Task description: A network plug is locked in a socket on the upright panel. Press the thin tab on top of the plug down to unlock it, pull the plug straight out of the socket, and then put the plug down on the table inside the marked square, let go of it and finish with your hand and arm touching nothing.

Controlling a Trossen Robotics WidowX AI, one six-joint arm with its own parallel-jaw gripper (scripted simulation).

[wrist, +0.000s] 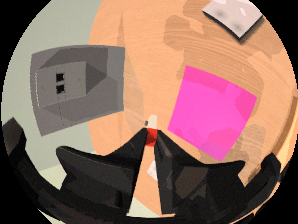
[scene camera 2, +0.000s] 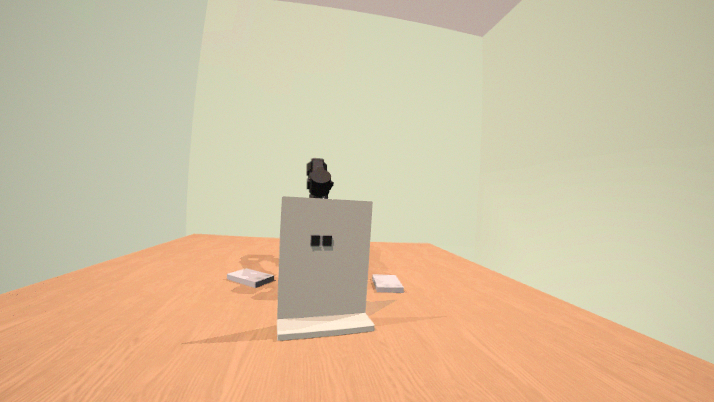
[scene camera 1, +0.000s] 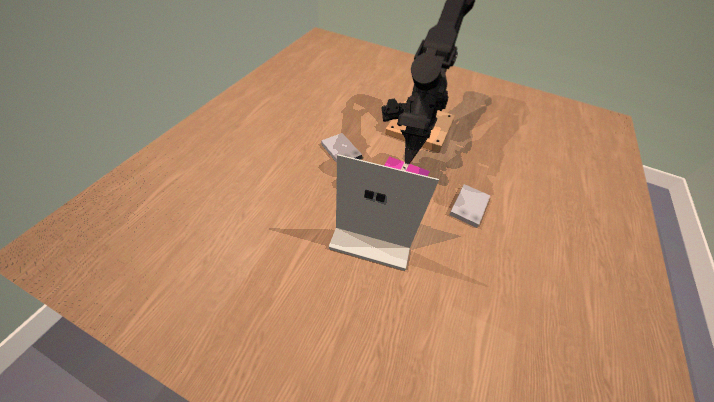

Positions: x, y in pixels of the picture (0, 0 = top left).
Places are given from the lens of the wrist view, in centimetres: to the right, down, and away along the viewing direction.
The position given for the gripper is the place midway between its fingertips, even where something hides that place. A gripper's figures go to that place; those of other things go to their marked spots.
gripper point(wrist: 150, 132): 0, 2, 10
panel point(wrist: 70, 85): -15, -5, 15
square point(wrist: 210, 112): 9, 0, 14
The marked spots on the panel and the square are 24 cm apart.
